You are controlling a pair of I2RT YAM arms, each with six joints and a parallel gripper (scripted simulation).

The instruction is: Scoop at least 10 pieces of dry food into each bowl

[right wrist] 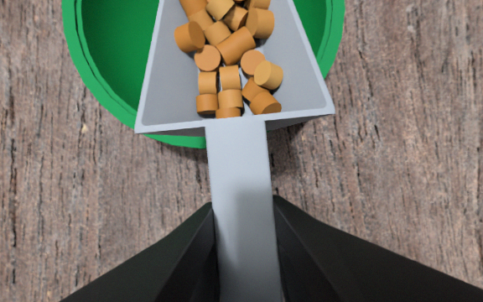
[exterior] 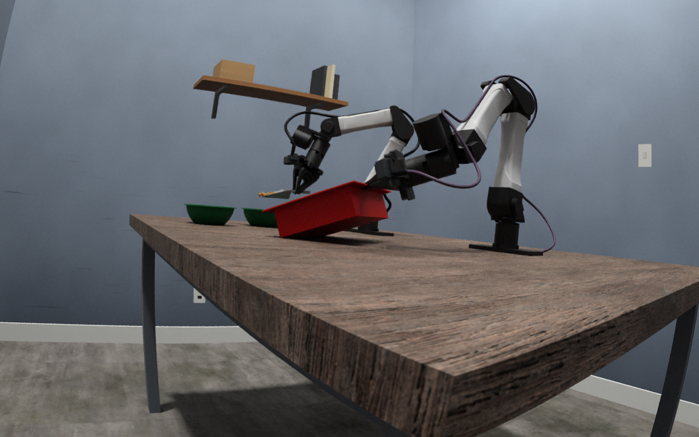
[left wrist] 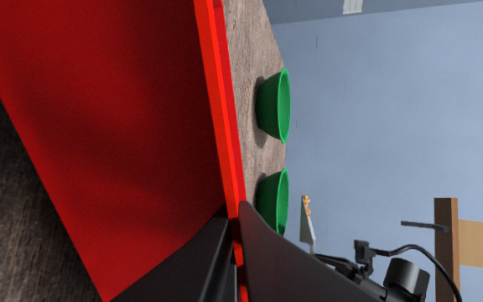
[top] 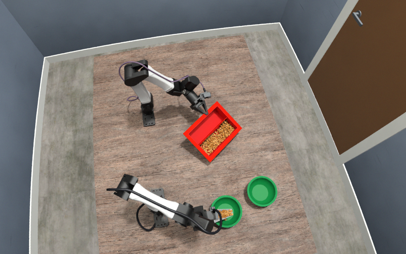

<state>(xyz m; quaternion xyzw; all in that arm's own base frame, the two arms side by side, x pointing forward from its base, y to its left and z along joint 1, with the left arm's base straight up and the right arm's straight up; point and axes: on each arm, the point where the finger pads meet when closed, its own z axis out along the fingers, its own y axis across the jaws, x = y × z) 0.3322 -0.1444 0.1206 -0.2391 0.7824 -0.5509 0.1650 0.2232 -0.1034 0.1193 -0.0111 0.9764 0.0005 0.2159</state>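
Note:
My left gripper is now 2 cm short of the red box, 9 cm to the left of it and 5 cm above it. Round my left hand: grey scoop: 6 cm behind, 54 cm to the right, 1 cm below.

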